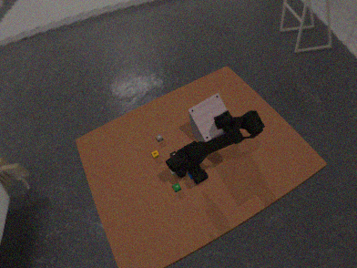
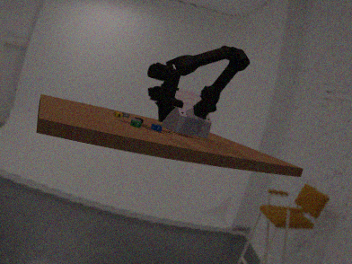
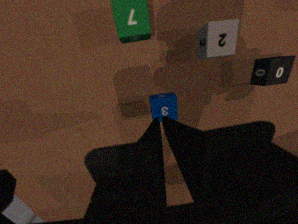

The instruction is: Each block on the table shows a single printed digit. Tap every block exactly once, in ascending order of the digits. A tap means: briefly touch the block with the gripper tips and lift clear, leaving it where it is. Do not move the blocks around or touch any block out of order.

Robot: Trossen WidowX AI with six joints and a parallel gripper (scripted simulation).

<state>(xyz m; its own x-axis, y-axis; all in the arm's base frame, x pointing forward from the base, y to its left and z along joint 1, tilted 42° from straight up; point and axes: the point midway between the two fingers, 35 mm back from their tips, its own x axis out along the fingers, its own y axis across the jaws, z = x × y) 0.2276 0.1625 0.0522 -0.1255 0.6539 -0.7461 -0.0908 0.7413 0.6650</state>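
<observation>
My gripper tip is now 30 mm above the blue block, 10 mm to the left of it and 10 mm short of it. Round my gripper tip: black block 150 mm to the right, 40 mm ahead, 30 mm below; then green block 100 mm ahead, 30 mm below, 20 mm to the left; then white block 80 mm ahead, 70 mm to the right, 30 mm below.
</observation>
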